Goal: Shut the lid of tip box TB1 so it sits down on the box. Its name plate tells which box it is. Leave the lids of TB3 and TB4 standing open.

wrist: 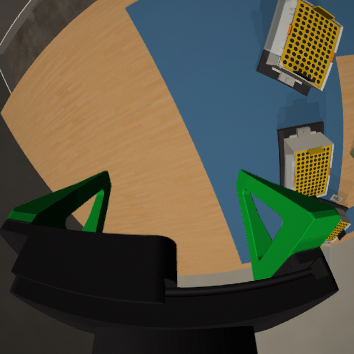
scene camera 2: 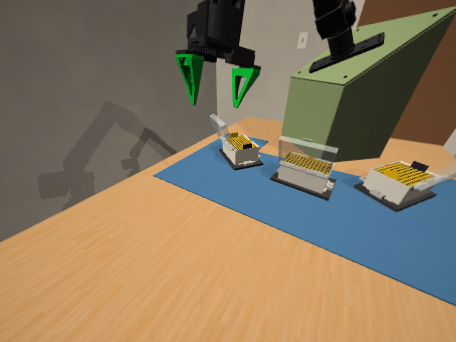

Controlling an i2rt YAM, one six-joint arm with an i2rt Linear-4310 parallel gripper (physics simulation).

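The gripper (scene camera 2: 215, 106) is visible, in the wrist view as well (wrist: 173, 177). A tip box (scene camera 2: 321, 188) is also visible.
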